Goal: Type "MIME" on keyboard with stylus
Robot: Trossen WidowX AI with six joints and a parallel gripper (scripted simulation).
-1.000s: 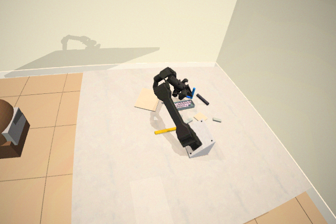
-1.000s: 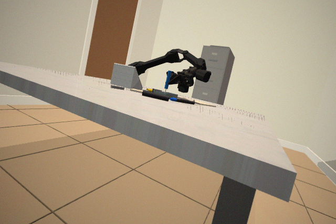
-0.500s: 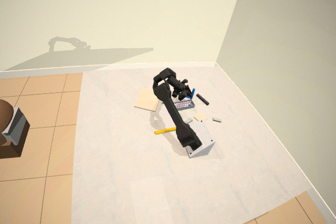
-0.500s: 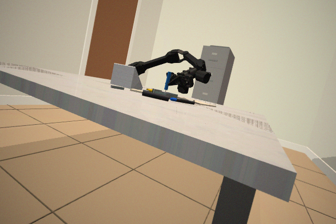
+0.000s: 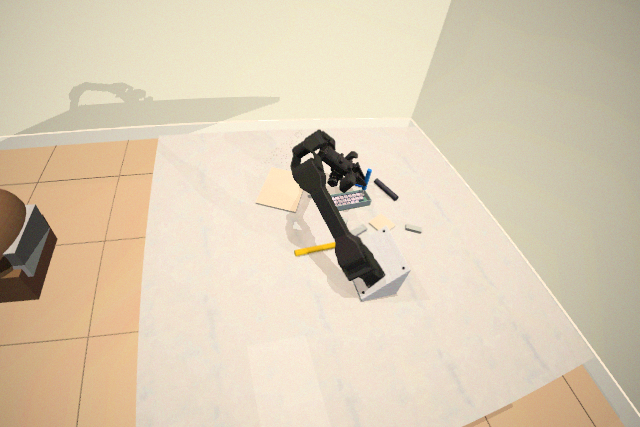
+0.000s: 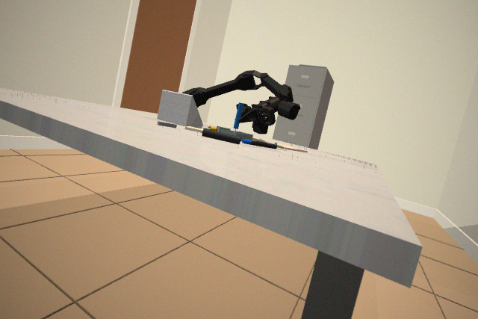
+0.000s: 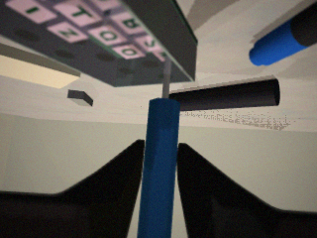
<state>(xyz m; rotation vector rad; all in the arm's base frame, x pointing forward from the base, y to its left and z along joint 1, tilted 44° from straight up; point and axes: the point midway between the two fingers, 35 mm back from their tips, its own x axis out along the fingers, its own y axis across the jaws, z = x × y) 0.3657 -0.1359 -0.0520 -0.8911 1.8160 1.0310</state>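
Now: the blue-capped pen 8 cm ahead of my gripper tip, 6 cm below it and 1 cm to the left of it. Round my gripper tip: blue stylus: 1 cm below; then small tan card: 15 cm behind, 6 cm below, 1 cm to the right; then black cylinder: 11 cm to the right, 6 cm below, 1 cm ahead.
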